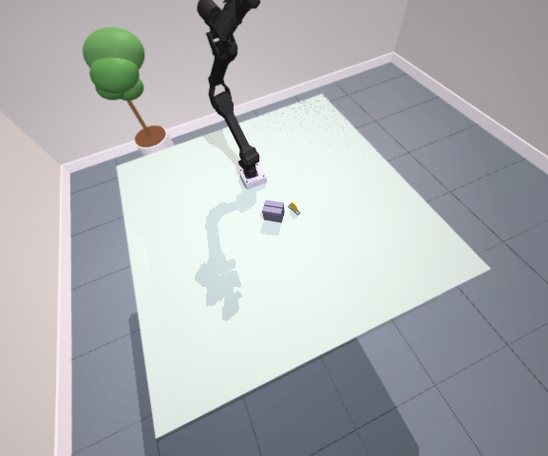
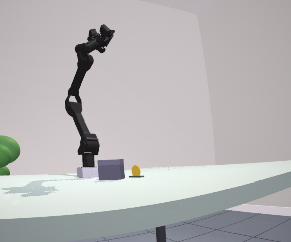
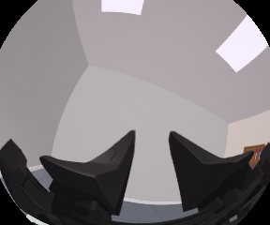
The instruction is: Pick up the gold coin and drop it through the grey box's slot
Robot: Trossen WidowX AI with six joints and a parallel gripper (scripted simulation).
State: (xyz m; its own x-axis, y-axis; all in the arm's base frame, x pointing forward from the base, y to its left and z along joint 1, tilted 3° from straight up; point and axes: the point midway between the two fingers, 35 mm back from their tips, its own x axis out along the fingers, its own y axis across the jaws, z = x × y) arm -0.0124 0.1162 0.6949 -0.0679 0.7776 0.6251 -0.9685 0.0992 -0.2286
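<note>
My gripper tip is now 30 cm short of the gold coin, 5 cm to the left of it and 73 cm above it.
</note>
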